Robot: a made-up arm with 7 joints. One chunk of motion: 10 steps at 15 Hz.
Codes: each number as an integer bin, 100 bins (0 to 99) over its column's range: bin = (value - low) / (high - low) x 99, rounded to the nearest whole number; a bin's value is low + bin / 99 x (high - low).
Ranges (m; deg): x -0.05..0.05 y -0.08..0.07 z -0.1..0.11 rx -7..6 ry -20..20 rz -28..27
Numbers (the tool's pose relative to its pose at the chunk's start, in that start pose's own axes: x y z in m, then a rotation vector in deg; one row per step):
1: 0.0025 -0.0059 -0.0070 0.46 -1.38 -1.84
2: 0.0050 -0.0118 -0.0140 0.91 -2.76 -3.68
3: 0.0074 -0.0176 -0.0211 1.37 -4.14 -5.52
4: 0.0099 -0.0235 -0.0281 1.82 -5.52 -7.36
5: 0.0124 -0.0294 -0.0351 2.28 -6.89 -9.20
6: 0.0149 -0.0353 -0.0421 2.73 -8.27 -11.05
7: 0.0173 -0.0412 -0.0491 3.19 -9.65 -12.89
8: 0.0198 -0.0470 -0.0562 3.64 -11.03 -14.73
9: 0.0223 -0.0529 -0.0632 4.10 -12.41 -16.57
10: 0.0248 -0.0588 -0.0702 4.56 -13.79 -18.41
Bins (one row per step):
1: 52 49 44 57 46 47
2: 54 45 41 60 43 44
3: 57 41 37 64 39 40
4: 59 37 34 67 36 37
5: 62 33 31 71 32 34
6: 64 30 27 74 29 31
7: 67 26 24 78 26 27
8: 69 22 21 81 22 24
9: 72 18 17 85 19 21
10: 74 14 14 88 15 17

